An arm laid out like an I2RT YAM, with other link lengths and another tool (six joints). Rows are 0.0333 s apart.
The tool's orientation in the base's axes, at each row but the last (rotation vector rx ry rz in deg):
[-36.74, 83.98, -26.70]
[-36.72, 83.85, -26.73]
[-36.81, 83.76, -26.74]
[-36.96, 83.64, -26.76]
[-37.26, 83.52, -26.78]
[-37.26, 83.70, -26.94]
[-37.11, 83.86, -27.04]
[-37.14, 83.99, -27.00]
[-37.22, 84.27, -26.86]
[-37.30, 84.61, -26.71]
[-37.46, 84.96, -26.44]
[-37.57, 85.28, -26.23]
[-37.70, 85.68, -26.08]
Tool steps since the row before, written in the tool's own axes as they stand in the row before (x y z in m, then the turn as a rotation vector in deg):
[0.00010, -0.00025, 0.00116, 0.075, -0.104, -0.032]
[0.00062, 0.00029, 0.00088, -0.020, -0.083, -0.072]
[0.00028, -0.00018, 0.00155, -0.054, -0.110, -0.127]
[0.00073, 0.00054, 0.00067, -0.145, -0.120, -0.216]
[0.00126, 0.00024, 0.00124, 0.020, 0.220, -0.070]
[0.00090, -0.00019, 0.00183, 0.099, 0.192, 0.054]
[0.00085, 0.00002, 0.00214, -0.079, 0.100, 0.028]
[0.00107, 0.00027, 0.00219, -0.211, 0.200, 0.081]
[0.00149, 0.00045, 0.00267, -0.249, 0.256, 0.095]
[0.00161, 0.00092, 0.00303, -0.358, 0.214, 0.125]
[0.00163, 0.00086, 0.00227, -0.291, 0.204, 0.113]
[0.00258, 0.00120, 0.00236, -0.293, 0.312, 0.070]
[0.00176, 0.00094, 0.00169, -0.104, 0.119, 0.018]
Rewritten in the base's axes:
[0.00118, -0.00012, 0.00008, -0.017, -0.131, 0.011]
[0.00089, -0.00008, -0.00067, -0.065, -0.058, 0.070]
[0.00158, -0.00014, -0.00010, -0.120, -0.062, 0.114]
[0.00067, 0.00001, -0.00091, -0.214, -0.021, 0.189]
[0.00130, -0.00050, -0.00111, -0.089, 0.143, -0.159]
[0.00190, -0.00052, -0.00057, 0.043, 0.085, -0.201]
[0.00218, -0.00030, -0.00067, 0.013, 0.130, -0.007]
[0.00222, -0.00025, -0.00101, 0.048, 0.297, 0.026]
[0.00270, -0.00033, -0.00146, 0.054, 0.365, 0.018]
[0.00301, -0.00002, -0.00189, 0.082, 0.408, 0.127]
[0.00225, -0.00015, -0.00186, 0.074, 0.356, 0.083]
[0.00233, -0.00050, -0.00282, 0.019, 0.433, 0.016]
[0.00164, -0.00024, -0.00202, -0.001, 0.159, 0.001]

